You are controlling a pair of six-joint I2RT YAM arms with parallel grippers.
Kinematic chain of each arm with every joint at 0, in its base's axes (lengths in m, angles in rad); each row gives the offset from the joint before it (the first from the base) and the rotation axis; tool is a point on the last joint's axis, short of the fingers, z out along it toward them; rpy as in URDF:
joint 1: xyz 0 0 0.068 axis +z
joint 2: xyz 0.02 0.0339 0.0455 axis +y
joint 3: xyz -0.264 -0.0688 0 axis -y
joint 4: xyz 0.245 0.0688 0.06 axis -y
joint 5: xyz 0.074 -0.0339 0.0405 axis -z
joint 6: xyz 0.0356 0 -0.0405 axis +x
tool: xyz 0 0 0 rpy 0 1.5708 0
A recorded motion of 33 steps. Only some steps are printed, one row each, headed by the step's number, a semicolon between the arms.
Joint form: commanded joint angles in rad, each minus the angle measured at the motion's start. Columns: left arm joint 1, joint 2, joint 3, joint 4, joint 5, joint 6; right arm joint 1, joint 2, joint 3, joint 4, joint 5, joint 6.
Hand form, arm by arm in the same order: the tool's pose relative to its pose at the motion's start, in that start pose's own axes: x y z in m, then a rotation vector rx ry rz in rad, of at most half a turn. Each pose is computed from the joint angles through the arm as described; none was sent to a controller.
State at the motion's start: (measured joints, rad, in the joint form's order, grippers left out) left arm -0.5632 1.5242 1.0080 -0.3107 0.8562 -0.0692; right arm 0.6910 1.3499 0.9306 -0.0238 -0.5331 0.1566
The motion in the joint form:
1: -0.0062 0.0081 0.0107 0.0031 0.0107 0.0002; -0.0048 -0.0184 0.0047 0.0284 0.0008 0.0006
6: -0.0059 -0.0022 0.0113 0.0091 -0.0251 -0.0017; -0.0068 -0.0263 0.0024 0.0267 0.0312 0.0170
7: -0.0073 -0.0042 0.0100 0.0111 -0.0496 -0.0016; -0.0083 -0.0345 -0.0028 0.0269 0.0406 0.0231
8: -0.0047 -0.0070 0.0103 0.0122 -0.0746 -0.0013; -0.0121 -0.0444 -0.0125 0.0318 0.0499 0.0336
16: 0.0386 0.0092 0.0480 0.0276 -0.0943 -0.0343; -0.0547 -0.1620 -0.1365 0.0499 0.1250 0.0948
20: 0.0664 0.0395 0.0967 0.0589 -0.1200 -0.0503; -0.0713 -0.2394 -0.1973 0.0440 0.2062 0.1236
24: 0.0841 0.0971 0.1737 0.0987 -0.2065 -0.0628; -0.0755 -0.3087 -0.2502 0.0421 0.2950 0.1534
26: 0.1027 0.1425 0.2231 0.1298 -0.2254 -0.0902; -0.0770 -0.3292 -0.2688 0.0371 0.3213 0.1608
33: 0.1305 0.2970 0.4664 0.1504 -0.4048 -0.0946; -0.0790 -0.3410 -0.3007 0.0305 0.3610 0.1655
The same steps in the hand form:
1: -0.0025 -0.0012 0.0021 0.0149 0.0008 0.0075; -0.0077 0.0027 -0.0054 -0.0020 -0.0456 -0.0239
6: -0.0044 -0.0024 -0.0001 -0.0202 -0.0133 0.0180; -0.0082 0.0022 -0.0075 0.0288 -0.0550 -0.0080
7: -0.0044 -0.0022 -0.0001 -0.0436 -0.0162 0.0207; -0.0079 0.0024 -0.0093 0.0387 -0.0600 -0.0028
8: -0.0050 -0.0014 -0.0013 -0.0700 -0.0226 0.0226; -0.0069 0.0020 -0.0116 0.0501 -0.0677 0.0068
16: -0.0178 0.0078 -0.0120 -0.1152 -0.0760 -0.0052; 0.0144 -0.0026 -0.0363 0.1560 -0.1110 0.0795
20: -0.0334 0.0160 -0.0181 -0.1561 -0.1296 0.0006; 0.0249 -0.0024 -0.0512 0.2459 -0.1469 0.1121
24: -0.0552 0.0276 -0.0202 -0.2499 -0.1931 0.0163; 0.0346 -0.0007 -0.0627 0.3307 -0.1862 0.1405
26: -0.0683 0.0382 -0.0219 -0.2767 -0.2345 0.0034; 0.0390 -0.0006 -0.0657 0.3575 -0.1916 0.1506
33: -0.1229 0.0625 -0.0277 -0.4648 -0.3622 0.0394; 0.0490 -0.0037 -0.0662 0.4030 -0.1786 0.1678

